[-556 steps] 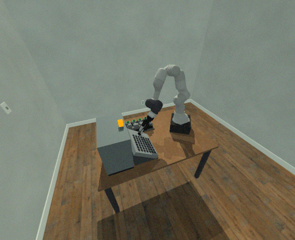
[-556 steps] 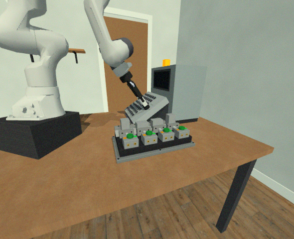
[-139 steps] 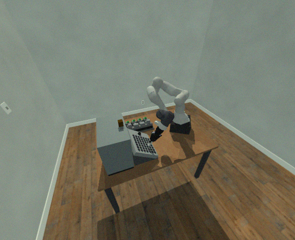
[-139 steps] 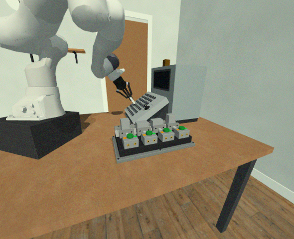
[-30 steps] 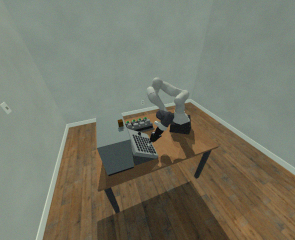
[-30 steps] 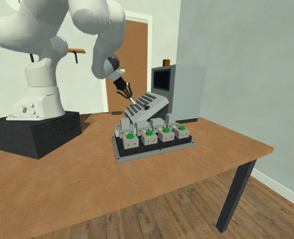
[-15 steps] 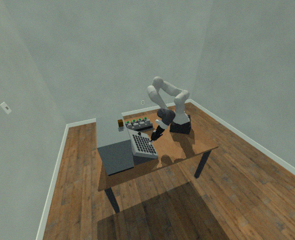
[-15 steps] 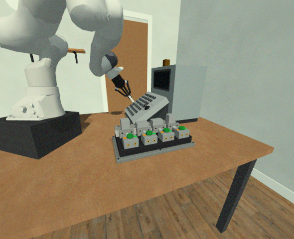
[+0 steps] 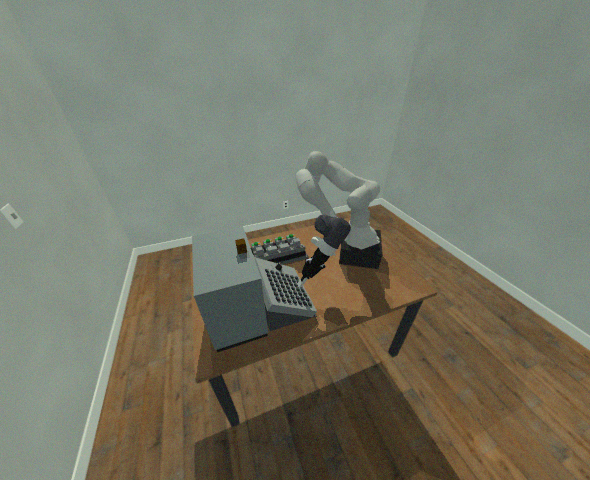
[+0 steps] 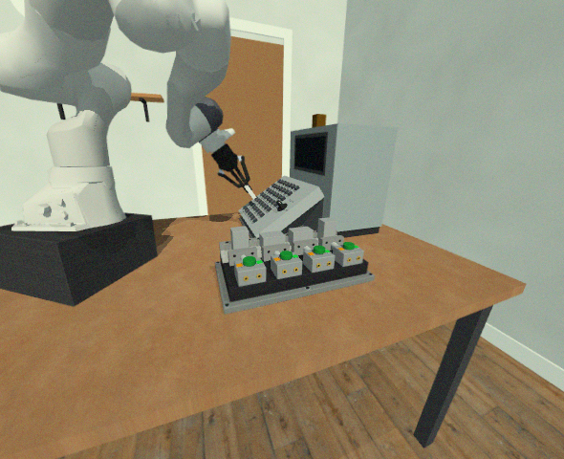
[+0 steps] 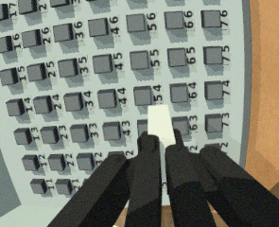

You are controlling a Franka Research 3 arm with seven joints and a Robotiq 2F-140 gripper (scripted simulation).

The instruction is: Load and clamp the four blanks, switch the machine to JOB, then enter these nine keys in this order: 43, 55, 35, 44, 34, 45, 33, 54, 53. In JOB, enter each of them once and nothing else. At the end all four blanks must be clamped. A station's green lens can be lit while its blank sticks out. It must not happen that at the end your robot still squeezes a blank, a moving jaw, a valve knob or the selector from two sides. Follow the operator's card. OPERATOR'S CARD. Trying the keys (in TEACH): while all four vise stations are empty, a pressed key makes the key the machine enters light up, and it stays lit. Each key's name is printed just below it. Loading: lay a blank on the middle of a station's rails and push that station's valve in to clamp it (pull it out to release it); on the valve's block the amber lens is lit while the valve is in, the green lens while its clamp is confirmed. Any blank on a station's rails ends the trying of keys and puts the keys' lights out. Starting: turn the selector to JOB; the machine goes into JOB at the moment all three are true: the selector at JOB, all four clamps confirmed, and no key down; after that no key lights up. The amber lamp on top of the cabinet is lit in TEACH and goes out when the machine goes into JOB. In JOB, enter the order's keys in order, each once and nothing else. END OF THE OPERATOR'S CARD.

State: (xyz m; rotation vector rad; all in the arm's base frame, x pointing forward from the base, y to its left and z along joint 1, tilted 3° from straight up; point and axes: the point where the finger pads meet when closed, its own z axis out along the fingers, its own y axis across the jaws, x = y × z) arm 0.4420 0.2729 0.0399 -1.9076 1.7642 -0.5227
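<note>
Right now the key is 11 cm ahead of my hand and 1 cm below it. Also, from my hand: selector knob 9 cm ahead, 17 cm to the right, 2 cm below; then sloped keypad 11 cm ahead, 5 cm to the right, 7 cm below.
</note>
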